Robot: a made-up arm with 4 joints.
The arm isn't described. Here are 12 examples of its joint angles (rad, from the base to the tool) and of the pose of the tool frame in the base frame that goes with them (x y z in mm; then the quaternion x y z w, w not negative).
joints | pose
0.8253 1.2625 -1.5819 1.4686 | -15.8 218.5 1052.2 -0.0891 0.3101 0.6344 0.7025
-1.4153 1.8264 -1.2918 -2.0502 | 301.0 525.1 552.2 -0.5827 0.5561 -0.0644 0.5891
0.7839 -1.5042 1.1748 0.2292 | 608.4 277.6 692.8 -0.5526 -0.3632 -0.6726 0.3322
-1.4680 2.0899 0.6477 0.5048 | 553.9 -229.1 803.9 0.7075 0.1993 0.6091 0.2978
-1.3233 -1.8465 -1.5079 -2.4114 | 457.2 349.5 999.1 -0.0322 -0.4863 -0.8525 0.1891
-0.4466 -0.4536 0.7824 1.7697 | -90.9 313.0 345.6 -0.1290 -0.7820 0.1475 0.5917
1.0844 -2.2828 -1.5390 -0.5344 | -163.3 199.5 419.7 -0.2674 -0.7143 0.1612 0.6263
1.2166 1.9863 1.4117 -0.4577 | 240.5 -349.3 429.3 0.6422 0.5986 -0.4404 0.1880
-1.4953 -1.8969 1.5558 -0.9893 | 136.8 -85.3 236.5 0.9010 -0.3786 0.1994 0.0720
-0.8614 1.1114 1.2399 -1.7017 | -75.6 -123.3 1045.6 0.5795 -0.0156 -0.7810 0.2324
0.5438 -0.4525 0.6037 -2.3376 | -57.2 430.3 419.2 -0.7589 0.5742 0.1560 0.2648
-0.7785 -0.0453 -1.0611 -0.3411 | 384.9 151.1 1078.9 0.1702 0.3854 0.8666 0.2674
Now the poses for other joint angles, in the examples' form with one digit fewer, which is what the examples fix.
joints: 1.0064 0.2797 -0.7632 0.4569
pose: -233 -97 634 -0.298 -0.370 0.705 0.526
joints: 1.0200 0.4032 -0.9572 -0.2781
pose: -180 -103 836 -0.463 -0.094 0.842 0.260
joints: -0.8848 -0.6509 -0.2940 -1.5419
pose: 50 365 1020 0.336 -0.494 -0.801 0.040
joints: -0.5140 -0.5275 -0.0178 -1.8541
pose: -129 347 906 0.538 -0.504 -0.670 0.088
